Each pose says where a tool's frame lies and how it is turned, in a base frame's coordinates. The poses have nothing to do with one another.
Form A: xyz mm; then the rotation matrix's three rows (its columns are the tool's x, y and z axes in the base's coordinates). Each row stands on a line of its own.
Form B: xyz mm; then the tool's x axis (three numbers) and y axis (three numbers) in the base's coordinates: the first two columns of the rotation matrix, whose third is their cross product. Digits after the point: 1 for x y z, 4 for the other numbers.
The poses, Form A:
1:
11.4 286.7 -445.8
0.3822 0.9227 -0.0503
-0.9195 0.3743 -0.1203
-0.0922 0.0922 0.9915
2:
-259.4 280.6 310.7
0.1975 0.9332 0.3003
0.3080 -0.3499 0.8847
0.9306 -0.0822 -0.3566
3:
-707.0 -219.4 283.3
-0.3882 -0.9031 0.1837
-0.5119 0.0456 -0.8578
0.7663 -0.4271 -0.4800
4:
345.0 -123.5 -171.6
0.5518 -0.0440 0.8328
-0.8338 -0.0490 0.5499
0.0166 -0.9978 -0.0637
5:
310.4 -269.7 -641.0
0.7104 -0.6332 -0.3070
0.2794 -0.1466 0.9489
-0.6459 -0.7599 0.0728
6:
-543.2 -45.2 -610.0
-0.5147 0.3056 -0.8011
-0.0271 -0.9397 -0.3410
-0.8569 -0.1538 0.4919
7:
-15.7 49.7 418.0
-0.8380 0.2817 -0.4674
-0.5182 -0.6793 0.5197
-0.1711 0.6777 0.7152
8:
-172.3 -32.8 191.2
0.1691 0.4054 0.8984
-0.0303 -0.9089 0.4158
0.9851 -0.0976 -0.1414
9:
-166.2 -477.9 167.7
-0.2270 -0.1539 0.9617
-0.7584 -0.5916 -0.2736
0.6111 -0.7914 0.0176
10:
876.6 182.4 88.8
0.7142 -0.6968 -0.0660
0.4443 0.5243 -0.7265
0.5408 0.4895 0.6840
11:
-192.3 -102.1 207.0
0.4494 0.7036 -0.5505
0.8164 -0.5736 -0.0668
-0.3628 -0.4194 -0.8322
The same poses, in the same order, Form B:
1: 11.4 286.7 -445.8 0.3822 -0.9195 -0.0922 0.9227 0.3743 0.0922
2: -259.4 280.6 310.7 0.1975 0.3080 0.9306 0.9332 -0.3499 -0.0822
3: -707.0 -219.4 283.3 -0.3882 -0.5119 0.7663 -0.9031 0.0456 -0.4271
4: 345.0 -123.5 -171.6 0.5518 -0.8338 0.0166 -0.0440 -0.0490 -0.9978
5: 310.4 -269.7 -641.0 0.7104 0.2794 -0.6459 -0.6332 -0.1466 -0.7599
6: -543.2 -45.2 -610.0 -0.5147 -0.0271 -0.8569 0.3056 -0.9397 -0.1538
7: -15.7 49.7 418.0 -0.8380 -0.5182 -0.1711 0.2817 -0.6793 0.6777
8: -172.3 -32.8 191.2 0.1691 -0.0303 0.9851 0.4054 -0.9089 -0.0976
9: -166.2 -477.9 167.7 -0.2270 -0.7584 0.6111 -0.1539 -0.5916 -0.7914
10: 876.6 182.4 88.8 0.7142 0.4443 0.5408 -0.6968 0.5243 0.4895
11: -192.3 -102.1 207.0 0.4494 0.8164 -0.3628 0.7036 -0.5736 -0.4194
